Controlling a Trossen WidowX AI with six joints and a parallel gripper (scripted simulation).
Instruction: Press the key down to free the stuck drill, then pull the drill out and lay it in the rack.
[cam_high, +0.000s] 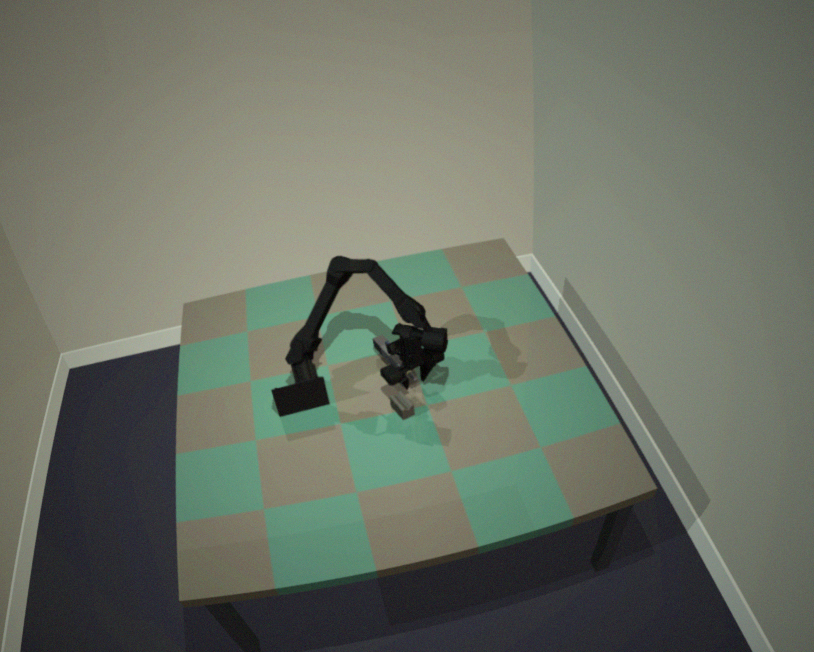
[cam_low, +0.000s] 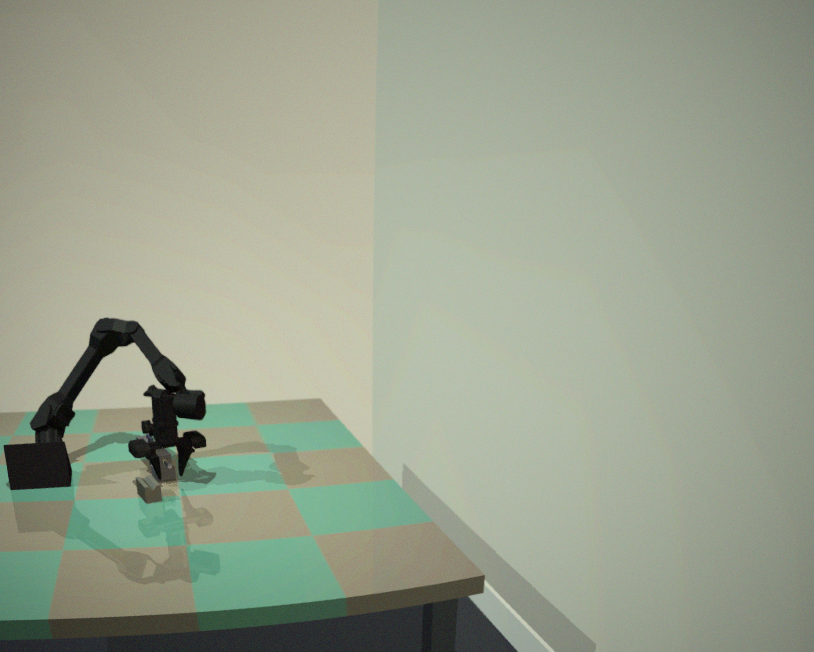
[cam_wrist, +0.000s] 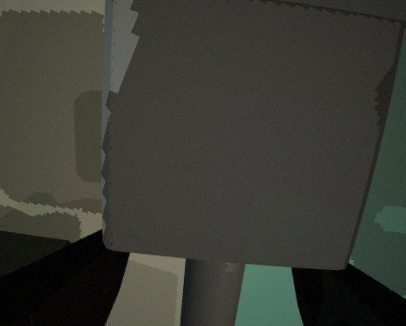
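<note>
Right now the drill is 5 cm to the left of my gripper tip, 3 cm above it and 2 cm behind it. Round my gripper tip: rack: 7 cm to the right, 5 cm behind.
</note>
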